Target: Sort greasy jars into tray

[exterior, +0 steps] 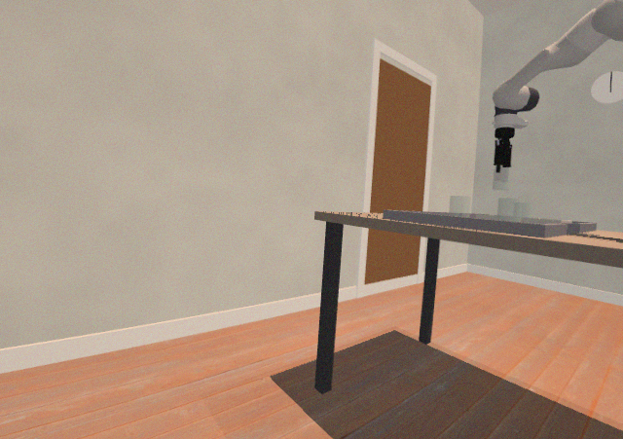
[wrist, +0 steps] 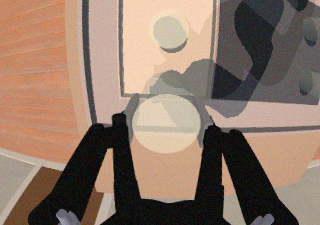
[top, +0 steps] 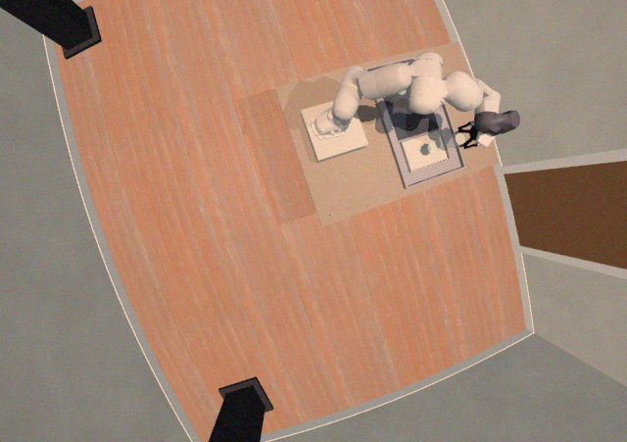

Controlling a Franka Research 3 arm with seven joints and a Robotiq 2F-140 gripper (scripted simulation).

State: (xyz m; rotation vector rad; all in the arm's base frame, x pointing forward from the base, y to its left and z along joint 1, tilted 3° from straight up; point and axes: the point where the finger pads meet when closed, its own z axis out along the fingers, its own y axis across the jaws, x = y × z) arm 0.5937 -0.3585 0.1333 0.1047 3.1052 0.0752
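Right now the tray is 20 cm below my hand, 10 cm behind it and 1 cm to the left of it. Also, from my hand: grey drying mat (33 cm to the left, 21 cm below, 8 cm behind).
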